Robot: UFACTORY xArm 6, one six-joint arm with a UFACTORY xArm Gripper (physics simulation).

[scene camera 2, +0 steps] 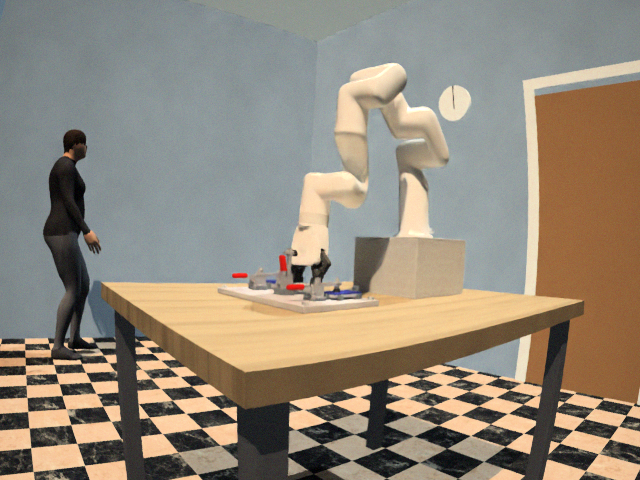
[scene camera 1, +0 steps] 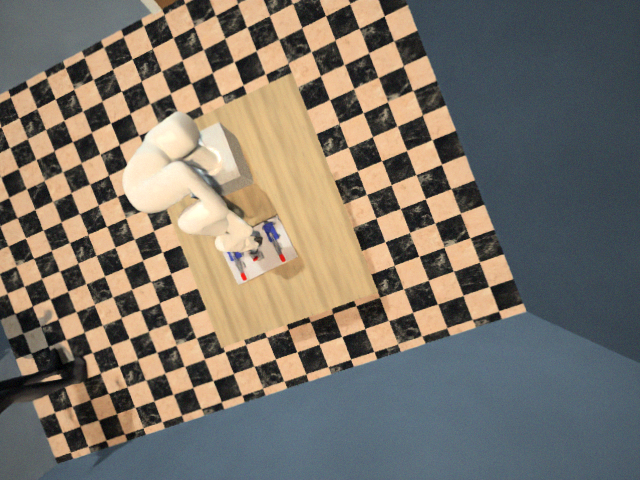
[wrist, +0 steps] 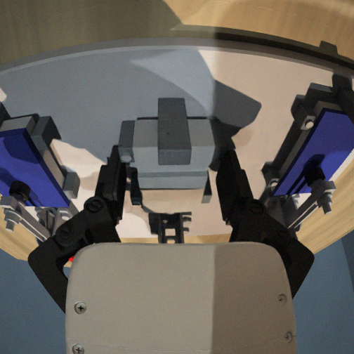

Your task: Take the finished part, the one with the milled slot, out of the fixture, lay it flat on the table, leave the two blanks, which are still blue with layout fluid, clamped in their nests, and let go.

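Places are measured from the arm's base along level axes (x back, y right, z up), in millimetres.
Pixels of known places: arm's base at its link origin: (scene camera 2: 413,238) (scene camera 1: 209,161).
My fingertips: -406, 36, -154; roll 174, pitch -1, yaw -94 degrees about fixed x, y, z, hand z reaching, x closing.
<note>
Ahead of a thing's pixels: the offset from my fingertips to its top centre, as dx, dy, dz. "*": to the spot under its first point. Level surfaces: height alone.
The finished part (wrist: 201,145) is a bare grey block in the fixture's middle nest, with a darker band across its middle. My gripper (scene camera 1: 255,242) (scene camera 2: 310,274) (wrist: 172,162) is open and points down over the middle nest. In the wrist view its fingertips stand on either side of the part, with gaps; their exact height is hard to tell. The left blue blank @[+12, +112, +19] (scene camera 1: 235,255) (wrist: 30,167) and the right blue blank @[+17, -108, +14] (scene camera 1: 270,230) (scene camera 2: 343,293) (wrist: 325,150) sit in the outer nests under clamp tips. The middle clamp (wrist: 171,225) is swung back, its red handle @[* -79, -3, +73] (scene camera 2: 282,263) upright.
The fixture plate @[-36, +2, -2] (scene camera 1: 262,267) (scene camera 2: 268,300) (wrist: 235,70) lies on the wooden table @[dz -17] (scene camera 1: 315,206) (scene camera 2: 361,341). Two outer clamps have lowered red handles (scene camera 1: 243,276) (scene camera 2: 295,286). The grey pedestal (scene camera 1: 237,173) (scene camera 2: 439,268) stands behind the plate. A person (scene camera 2: 69,206) stands beyond the table.
</note>
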